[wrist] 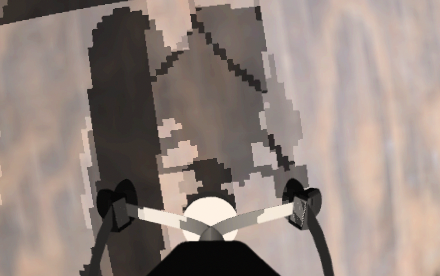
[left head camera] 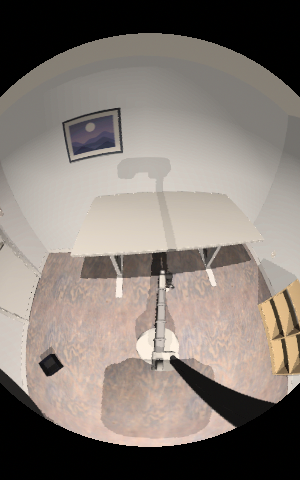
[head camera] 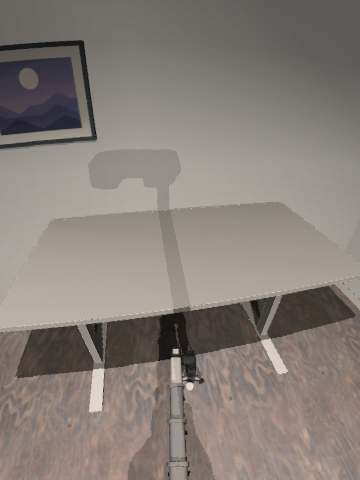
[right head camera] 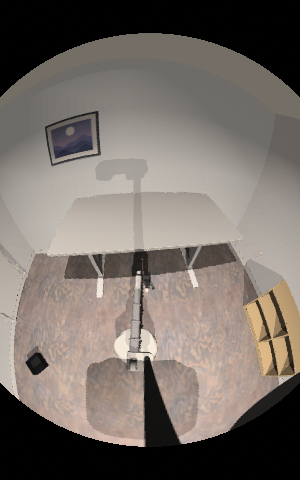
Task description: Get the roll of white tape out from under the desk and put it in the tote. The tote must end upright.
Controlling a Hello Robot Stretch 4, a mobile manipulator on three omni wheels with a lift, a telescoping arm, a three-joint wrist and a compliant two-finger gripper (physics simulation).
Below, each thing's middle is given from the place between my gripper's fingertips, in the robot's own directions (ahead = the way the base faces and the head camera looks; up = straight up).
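Scene:
There is the roll of white tape [wrist: 210, 207], which I see 2 cm behind my hand and 1 cm below it.

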